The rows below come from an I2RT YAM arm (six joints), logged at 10 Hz.
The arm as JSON. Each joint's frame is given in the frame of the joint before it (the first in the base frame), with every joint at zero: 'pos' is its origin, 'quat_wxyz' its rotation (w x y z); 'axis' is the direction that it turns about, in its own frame. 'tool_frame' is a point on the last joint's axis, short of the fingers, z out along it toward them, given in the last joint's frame.
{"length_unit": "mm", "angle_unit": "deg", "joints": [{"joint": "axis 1", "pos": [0.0, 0.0, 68.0], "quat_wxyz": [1.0, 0.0, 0.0, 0.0], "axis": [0.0, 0.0, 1.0]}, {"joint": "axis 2", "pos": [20.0, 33.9, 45.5], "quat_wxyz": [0.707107, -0.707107, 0.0, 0.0], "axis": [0.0, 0.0, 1.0]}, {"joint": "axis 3", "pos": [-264.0, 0.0, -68.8], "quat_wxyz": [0.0, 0.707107, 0.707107, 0.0], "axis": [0.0, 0.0, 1.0]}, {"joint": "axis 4", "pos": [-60.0, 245.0, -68.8], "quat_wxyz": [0.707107, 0.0, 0.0, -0.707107], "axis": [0.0, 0.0, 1.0]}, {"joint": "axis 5", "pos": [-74.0, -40.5, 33.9], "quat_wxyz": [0.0, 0.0, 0.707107, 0.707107], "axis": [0.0, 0.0, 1.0]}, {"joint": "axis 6", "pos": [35.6, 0.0, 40.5], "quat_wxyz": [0.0, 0.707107, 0.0, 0.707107], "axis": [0.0, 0.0, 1.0]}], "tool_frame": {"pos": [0.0, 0.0, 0.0], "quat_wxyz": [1.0, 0.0, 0.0, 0.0]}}
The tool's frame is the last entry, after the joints.
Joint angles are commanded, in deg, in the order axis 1, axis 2, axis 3, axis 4, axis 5, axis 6. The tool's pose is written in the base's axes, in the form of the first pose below.
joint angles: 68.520 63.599 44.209 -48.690 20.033 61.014
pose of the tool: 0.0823 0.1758 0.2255; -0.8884 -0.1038 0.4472; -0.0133 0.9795 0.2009; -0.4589 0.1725 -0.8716
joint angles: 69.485 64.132 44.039 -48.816 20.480 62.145
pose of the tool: 0.0797 0.1775 0.2231; -0.8895 -0.1002 0.4458; -0.0138 0.9811 0.1931; -0.4568 0.1656 -0.8740
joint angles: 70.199 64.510 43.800 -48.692 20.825 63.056
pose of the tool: 0.0778 0.1787 0.2209; -0.8899 -0.0966 0.4459; -0.0119 0.9819 0.1890; -0.4561 0.1628 -0.8749
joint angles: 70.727 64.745 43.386 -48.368 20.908 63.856
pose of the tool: 0.0762 0.1795 0.2183; -0.8914 -0.0926 0.4437; -0.0086 0.9822 0.1877; -0.4532 0.1635 -0.8763
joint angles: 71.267 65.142 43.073 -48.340 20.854 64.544
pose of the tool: 0.0745 0.1802 0.2155; -0.8945 -0.0907 0.4378; -0.0104 0.9832 0.1824; -0.4469 0.1586 -0.8804
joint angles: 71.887 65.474 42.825 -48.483 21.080 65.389
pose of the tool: 0.0726 0.1807 0.2133; -0.8959 -0.0868 0.4357; -0.0103 0.9845 0.1750; -0.4441 0.1523 -0.8829
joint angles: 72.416 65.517 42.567 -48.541 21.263 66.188
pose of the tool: 0.0708 0.1807 0.2118; -0.8966 -0.0825 0.4351; -0.0070 0.9850 0.1725; -0.4428 0.1516 -0.8837
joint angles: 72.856 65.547 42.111 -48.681 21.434 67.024
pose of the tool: 0.0691 0.1799 0.2095; -0.8980 -0.0760 0.4334; -0.0036 0.9862 0.1654; -0.4400 0.1470 -0.8859
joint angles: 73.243 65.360 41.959 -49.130 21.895 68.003
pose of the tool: 0.0677 0.1788 0.2091; -0.8969 -0.0657 0.4374; 0.0053 0.9872 0.1592; -0.4423 0.1451 -0.8851
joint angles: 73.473 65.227 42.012 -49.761 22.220 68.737
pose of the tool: 0.0668 0.1778 0.2095; -0.8964 -0.0569 0.4396; 0.0119 0.9883 0.1523; -0.4432 0.1417 -0.8852
